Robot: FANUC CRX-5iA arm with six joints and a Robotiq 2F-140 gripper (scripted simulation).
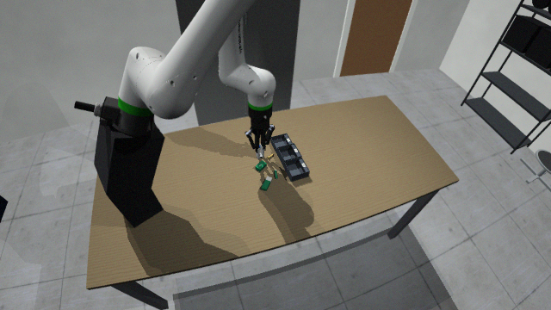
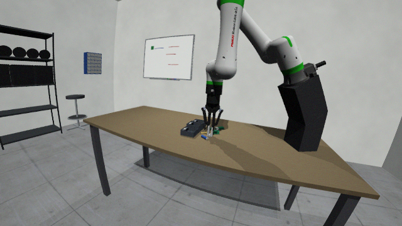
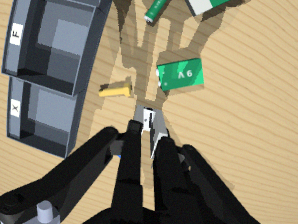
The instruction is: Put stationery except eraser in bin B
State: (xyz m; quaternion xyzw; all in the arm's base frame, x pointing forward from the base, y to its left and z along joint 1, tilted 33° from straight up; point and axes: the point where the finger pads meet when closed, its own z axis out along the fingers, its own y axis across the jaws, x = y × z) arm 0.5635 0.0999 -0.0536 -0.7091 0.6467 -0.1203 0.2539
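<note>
My hand is 4 cm short of the yellow piece, 3 cm above it and 2 cm to the left of it. Round my hand: blue piece 5 cm to the left, 3 cm below, 1 cm ahead; green block 6 cm to the right, 3 cm below; white piece 3 cm below.
</note>
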